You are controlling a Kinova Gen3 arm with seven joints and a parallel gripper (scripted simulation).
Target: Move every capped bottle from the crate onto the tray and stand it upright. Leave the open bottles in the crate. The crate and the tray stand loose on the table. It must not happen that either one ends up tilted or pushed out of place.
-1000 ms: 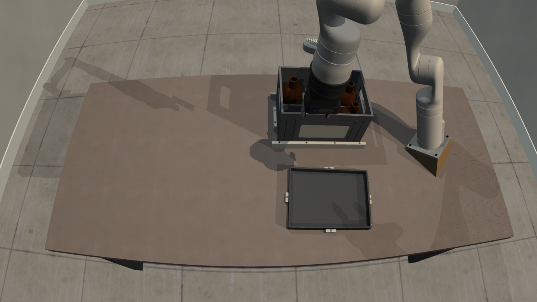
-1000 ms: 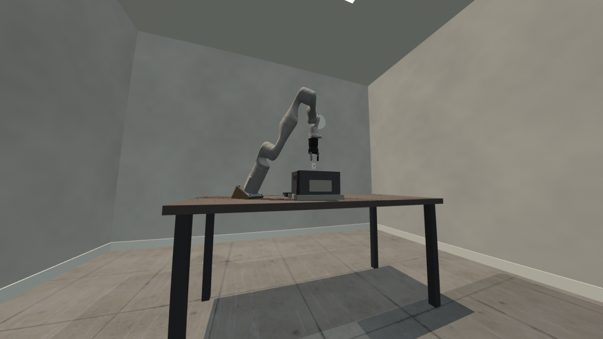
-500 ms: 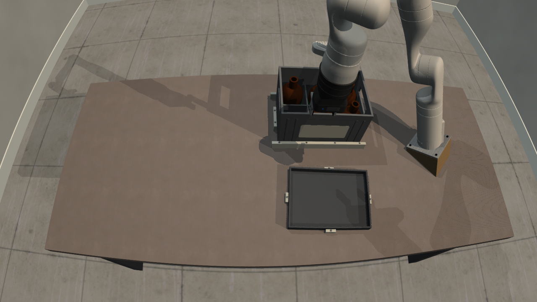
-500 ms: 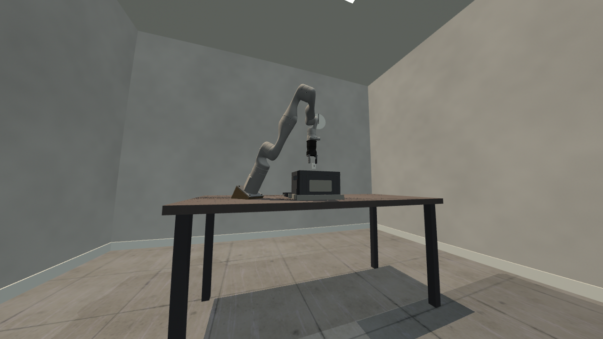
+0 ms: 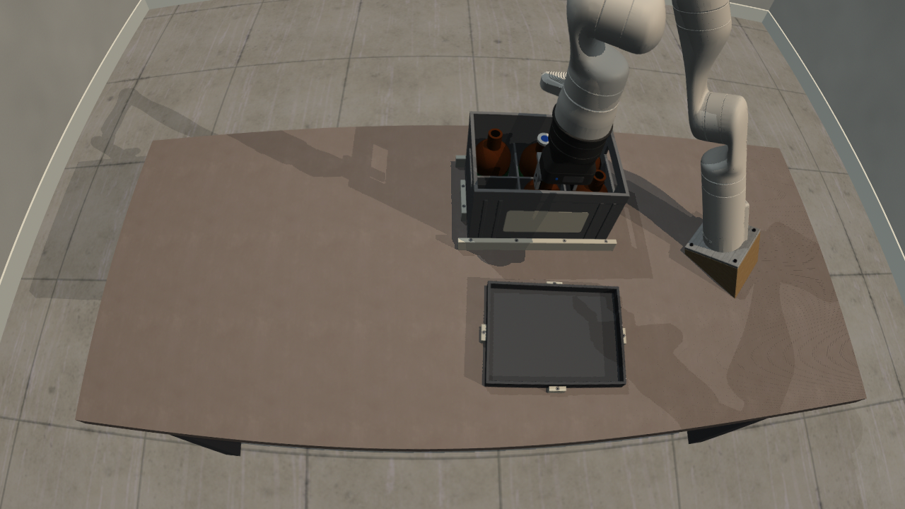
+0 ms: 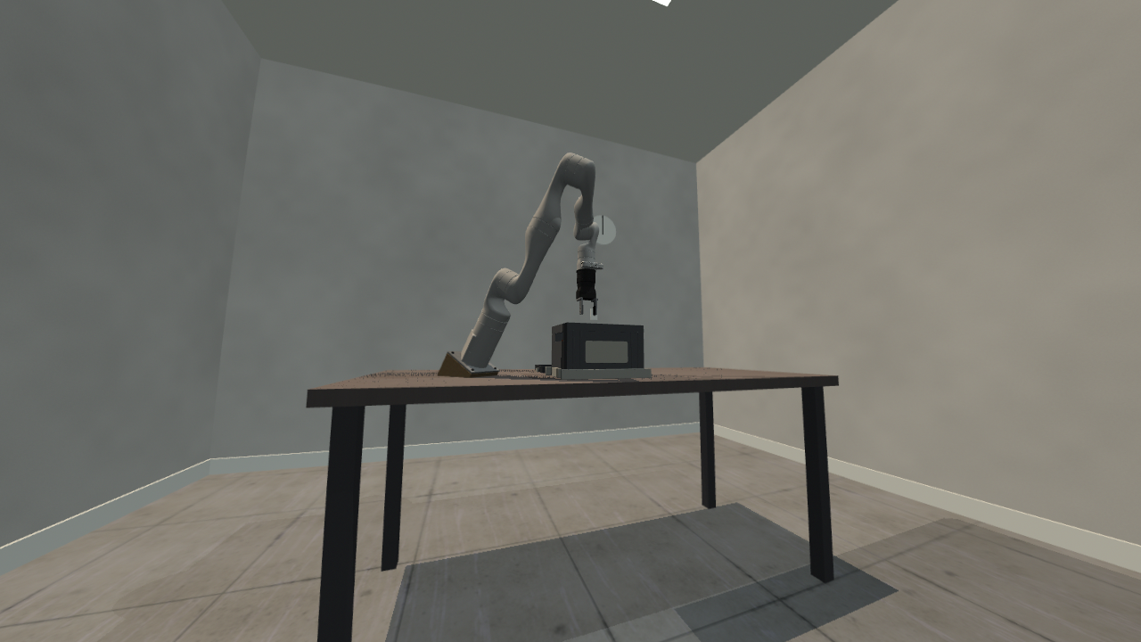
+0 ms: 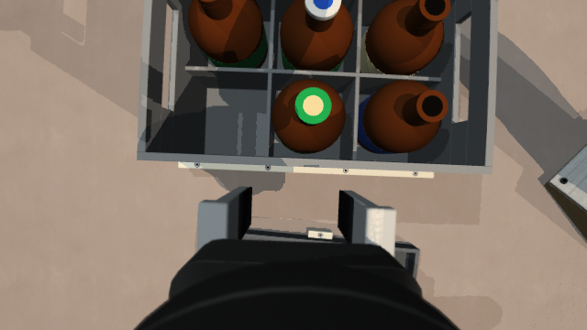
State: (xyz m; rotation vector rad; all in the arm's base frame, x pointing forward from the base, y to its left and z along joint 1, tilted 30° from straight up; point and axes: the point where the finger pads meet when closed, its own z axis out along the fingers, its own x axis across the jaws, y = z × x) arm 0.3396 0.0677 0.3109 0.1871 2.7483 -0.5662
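Right now my hand is 160 mm above the crate, 110 mm to the left of it and 40 mm past it. Round my hand: dark tray (240 mm below, 170 mm to the left).
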